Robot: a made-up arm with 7 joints. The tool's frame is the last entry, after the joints.
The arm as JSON. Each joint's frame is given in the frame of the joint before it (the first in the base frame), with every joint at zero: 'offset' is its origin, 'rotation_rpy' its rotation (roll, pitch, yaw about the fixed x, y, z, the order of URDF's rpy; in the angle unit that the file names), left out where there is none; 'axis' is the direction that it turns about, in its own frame. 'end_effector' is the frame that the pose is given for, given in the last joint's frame.
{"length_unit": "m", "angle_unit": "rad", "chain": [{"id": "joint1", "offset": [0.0, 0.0, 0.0], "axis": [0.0, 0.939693, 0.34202]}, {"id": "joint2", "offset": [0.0, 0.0, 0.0], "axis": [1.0, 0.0, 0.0]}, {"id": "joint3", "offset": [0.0, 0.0, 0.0], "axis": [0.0, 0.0, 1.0]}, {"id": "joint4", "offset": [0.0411, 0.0, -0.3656], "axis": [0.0, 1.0, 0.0]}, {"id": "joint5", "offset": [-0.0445, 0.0, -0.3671], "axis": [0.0, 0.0, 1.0]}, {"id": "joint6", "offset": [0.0, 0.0, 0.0], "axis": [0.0, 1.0, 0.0]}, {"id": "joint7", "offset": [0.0, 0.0, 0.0], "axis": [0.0, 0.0, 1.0]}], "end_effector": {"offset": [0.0, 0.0, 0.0]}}
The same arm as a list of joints. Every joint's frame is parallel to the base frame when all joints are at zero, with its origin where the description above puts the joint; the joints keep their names.
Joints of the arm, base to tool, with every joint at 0 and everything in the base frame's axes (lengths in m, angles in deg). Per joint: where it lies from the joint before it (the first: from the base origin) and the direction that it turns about. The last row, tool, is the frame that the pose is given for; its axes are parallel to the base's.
joint1: xyz 0 0 0 axis 0 0.9397 0.342
joint2: xyz 0 0 0 axis +x
joint3: xyz 0 0 0 axis +z
joint4: xyz 0.0411 0 -0.3656 axis +y
joint5: xyz -0.0445 0 -0.3671 axis +z
joint6: xyz 0 0 0 axis +y
joint7: xyz 0 0 0 axis +z
tool: xyz 0 0 0

